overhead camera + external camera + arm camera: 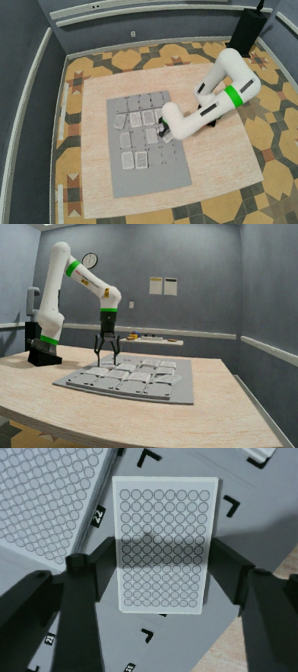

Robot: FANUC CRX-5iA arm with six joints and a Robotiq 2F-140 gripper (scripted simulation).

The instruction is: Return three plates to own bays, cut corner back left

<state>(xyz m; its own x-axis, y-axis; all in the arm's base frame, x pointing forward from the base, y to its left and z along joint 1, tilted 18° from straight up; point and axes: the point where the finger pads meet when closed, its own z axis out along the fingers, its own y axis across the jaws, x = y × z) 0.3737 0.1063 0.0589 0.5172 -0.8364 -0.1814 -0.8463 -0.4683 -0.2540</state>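
Now: the plate 20 mm below my hand.
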